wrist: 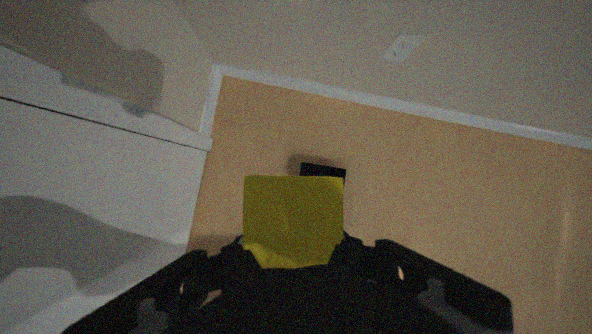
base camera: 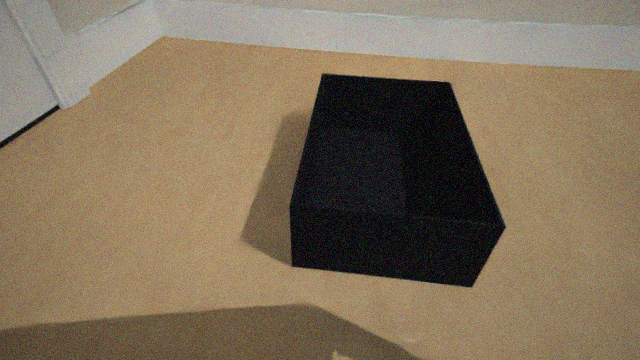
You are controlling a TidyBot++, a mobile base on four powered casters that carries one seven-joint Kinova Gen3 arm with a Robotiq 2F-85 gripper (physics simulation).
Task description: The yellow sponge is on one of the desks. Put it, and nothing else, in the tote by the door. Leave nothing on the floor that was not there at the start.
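Places are measured from the arm's base along level axes (x left, y back, z up), in metres.
Where they show: gripper, fingertip midpoint: (wrist: 291, 238).
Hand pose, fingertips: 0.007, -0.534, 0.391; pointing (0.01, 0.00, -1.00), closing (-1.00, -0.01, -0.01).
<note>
Each offset is from my fingertips to the top centre of the thing, as dx, dy, dz. Level surfaces: height alone.
The yellow sponge @(+0.000, -0.002, +0.043) (wrist: 293, 217) is held between the two black fingers of my gripper (wrist: 291, 238) in the wrist view. My gripper is shut on it, high above the floor. The black tote @(-0.138, +0.068, -0.687) (base camera: 382, 245) (wrist: 324, 170) stands open-topped on the floor. In the base camera view it is right of the middle, and its inside is dark with no object that I can make out. In the wrist view its far end shows just beyond the sponge's top edge, and the sponge hides the rest of it. The gripper does not show in the base camera view.
The tan floor @(dz -0.787) (base camera: 150, 200) (wrist: 450, 200) runs to a white baseboard (base camera: 350, 37) (wrist: 375, 100) along the back wall. A white door (base camera: 22, 85) (wrist: 100, 165) is at the left. A dark shadow lies at the bottom of the base camera view. A wall outlet @(-0.347, -0.415, -0.330) (wrist: 404, 47) is at the upper right.
</note>
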